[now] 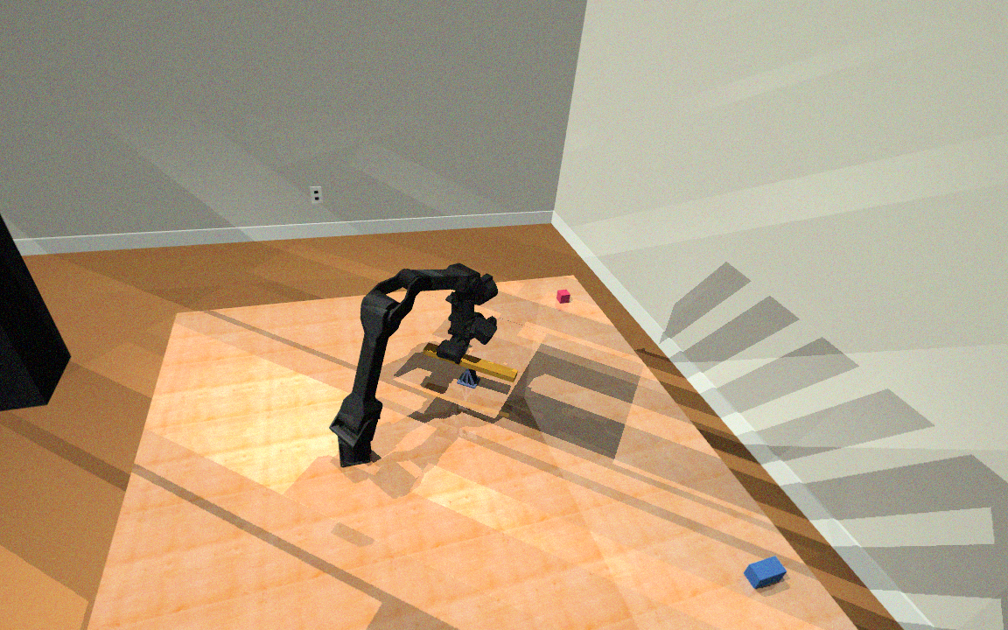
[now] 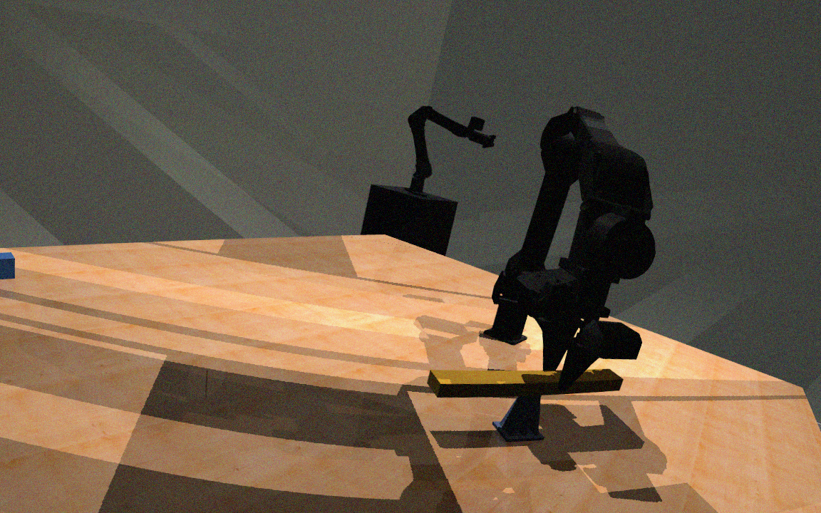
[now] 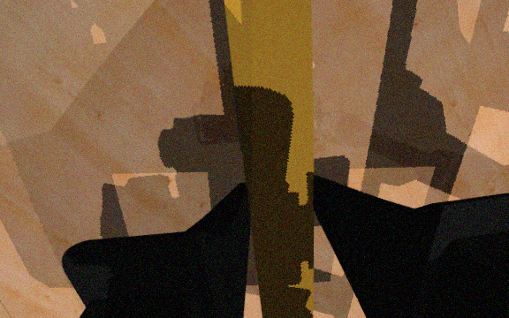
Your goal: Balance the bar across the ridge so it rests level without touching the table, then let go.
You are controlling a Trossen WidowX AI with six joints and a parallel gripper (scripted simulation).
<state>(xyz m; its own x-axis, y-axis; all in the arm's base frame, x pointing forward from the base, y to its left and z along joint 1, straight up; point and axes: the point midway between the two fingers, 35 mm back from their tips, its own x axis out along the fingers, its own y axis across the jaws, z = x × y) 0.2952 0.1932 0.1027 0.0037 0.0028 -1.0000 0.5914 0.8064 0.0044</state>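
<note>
My gripper tip is now 20 mm to the left of the yellow bar and 20 mm short of it. Round my gripper tip: small magenta cube (440 mm ahead, 310 mm to the left, 50 mm below); then blue block (690 mm to the right, 440 mm ahead, 50 mm below).
</note>
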